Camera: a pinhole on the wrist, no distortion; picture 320 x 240 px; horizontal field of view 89.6 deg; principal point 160.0 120.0 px. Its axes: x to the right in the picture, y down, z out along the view. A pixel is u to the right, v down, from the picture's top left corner.
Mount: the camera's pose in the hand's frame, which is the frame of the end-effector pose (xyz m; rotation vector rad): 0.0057 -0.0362 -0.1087 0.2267 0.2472 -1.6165
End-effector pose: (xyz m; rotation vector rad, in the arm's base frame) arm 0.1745 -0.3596 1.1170 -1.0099 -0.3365 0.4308
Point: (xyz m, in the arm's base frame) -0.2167 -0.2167 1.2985
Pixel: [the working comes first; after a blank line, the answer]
In the camera's frame: -0.1452 -0.2718 0.4560

109 24
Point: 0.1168 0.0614 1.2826
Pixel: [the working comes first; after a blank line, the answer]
In the camera's frame: -0.2581 0.1473 0.4757

73 170
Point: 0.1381 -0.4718 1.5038
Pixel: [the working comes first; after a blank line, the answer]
In the camera's frame: 0.2631 -0.0503 0.3244

291 95
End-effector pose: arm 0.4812 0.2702 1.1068 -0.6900 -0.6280 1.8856
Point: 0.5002 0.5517 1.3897
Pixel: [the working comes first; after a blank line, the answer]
In the camera's frame: 0.1740 0.2033 0.3307

245 219
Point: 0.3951 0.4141 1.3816
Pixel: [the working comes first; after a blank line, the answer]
In the camera's frame: 0.0375 0.1061 0.3749

176 166
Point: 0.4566 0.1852 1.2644
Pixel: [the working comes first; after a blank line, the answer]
In the camera's frame: -0.0429 -0.1084 0.2430

132 48
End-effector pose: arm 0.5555 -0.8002 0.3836 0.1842 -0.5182 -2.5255
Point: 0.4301 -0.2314 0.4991
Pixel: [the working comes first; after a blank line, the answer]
In the camera's frame: 0.2867 -0.1972 0.5325

247 60
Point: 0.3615 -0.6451 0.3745
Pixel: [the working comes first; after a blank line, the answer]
In the camera's frame: 0.1121 0.0790 0.2417

235 173
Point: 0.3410 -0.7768 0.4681
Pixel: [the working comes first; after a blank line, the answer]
In the camera's frame: -0.0306 0.1572 0.2496

140 221
